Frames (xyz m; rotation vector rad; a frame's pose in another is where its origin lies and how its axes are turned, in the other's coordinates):
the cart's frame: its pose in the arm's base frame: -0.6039 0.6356 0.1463 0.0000 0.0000 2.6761
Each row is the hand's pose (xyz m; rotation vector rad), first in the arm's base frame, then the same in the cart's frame.
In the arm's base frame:
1: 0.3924 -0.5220 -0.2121 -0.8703 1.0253 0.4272
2: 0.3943 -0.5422 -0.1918 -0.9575 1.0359 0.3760
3: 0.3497 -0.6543 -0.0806 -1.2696 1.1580 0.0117
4: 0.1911 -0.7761 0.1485 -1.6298 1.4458 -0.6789
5: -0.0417 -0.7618 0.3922 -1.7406 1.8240 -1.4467
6: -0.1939 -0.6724 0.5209 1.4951 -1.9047 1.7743
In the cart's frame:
1: -1.4099 0.5872 -0.3584 0.9411 1.2793 -1.7872
2: -1.4207 0.6044 -0.3381 0.9362 1.3924 -1.7851
3: -1.4311 0.7246 -0.2269 1.0526 1.8964 -1.8164
4: -1.3441 0.9046 0.0022 -1.1687 -2.1759 1.3314
5: -1.1296 0.9964 0.2459 -1.1581 -1.7830 0.5627
6: -0.9535 0.9848 0.3746 -1.1670 -1.4653 0.1585

